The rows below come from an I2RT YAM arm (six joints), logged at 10 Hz.
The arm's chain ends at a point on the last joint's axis. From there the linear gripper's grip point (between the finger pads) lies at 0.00 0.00 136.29 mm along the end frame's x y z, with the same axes.
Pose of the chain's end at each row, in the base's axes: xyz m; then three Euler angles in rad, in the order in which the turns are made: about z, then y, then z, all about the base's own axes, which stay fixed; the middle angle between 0 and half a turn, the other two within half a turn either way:
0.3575 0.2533 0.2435 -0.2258 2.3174 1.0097
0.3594 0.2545 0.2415 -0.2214 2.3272 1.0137
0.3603 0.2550 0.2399 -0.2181 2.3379 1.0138
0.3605 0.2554 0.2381 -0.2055 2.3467 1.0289
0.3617 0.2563 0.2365 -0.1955 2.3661 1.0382
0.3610 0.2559 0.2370 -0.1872 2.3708 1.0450
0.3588 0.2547 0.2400 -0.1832 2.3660 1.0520
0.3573 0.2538 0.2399 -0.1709 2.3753 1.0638
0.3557 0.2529 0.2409 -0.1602 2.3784 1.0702
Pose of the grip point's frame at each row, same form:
0.4107 0.3380 0.1509 -0.2258 2.3174 1.0097
0.4118 0.3386 0.1480 -0.2214 2.3272 1.0137
0.4122 0.3383 0.1453 -0.2181 2.3379 1.0138
0.4107 0.3387 0.1426 -0.2055 2.3467 1.0289
0.4101 0.3385 0.1392 -0.1955 2.3661 1.0382
0.4087 0.3380 0.1392 -0.1872 2.3708 1.0450
0.4061 0.3376 0.1427 -0.1832 2.3660 1.0520
0.4032 0.3364 0.1417 -0.1709 2.3753 1.0638
0.4009 0.3355 0.1424 -0.1602 2.3784 1.0702

